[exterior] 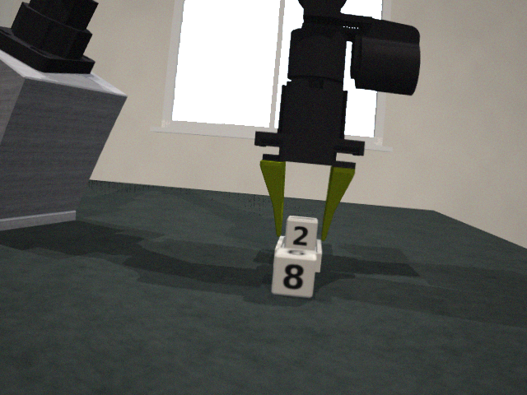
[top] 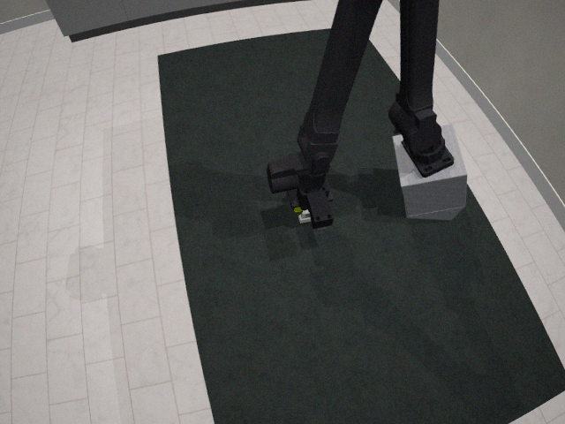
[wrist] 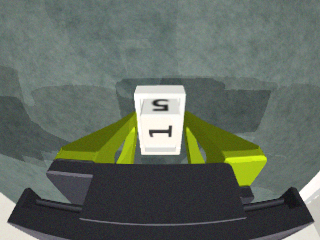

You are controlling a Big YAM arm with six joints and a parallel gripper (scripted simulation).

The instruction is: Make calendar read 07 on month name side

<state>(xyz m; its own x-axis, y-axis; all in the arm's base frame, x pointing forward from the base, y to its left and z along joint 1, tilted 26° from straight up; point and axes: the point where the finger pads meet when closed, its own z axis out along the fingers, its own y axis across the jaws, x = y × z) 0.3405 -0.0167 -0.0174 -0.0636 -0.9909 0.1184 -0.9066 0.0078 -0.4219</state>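
Right now the small white tray is 2 cm to the right of my hand and 2 cm below it.
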